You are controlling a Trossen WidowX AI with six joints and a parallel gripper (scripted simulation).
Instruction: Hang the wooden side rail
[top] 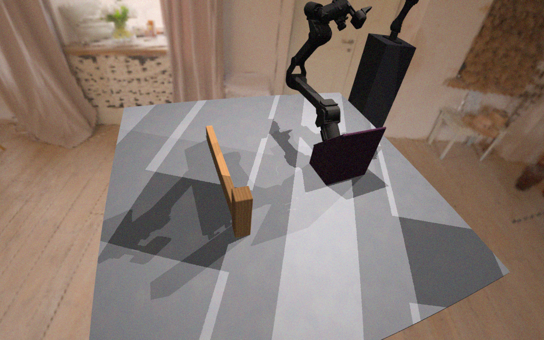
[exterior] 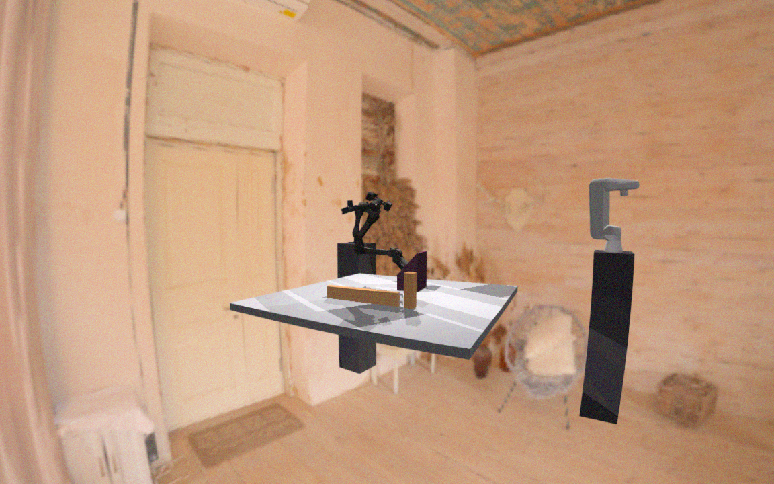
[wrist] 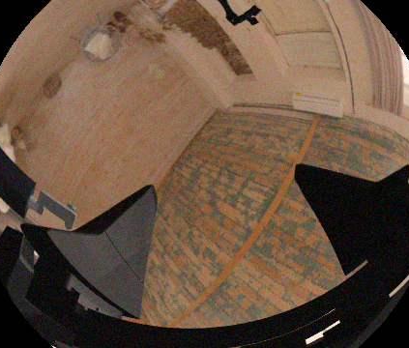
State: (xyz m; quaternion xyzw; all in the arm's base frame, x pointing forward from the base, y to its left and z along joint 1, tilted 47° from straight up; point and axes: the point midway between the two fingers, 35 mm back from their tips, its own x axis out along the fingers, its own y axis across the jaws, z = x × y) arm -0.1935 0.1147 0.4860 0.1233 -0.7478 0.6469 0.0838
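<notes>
My gripper tip is now 52 cm short of the wooden headboard post, 54 cm to the right of it and 52 cm above it.
</notes>
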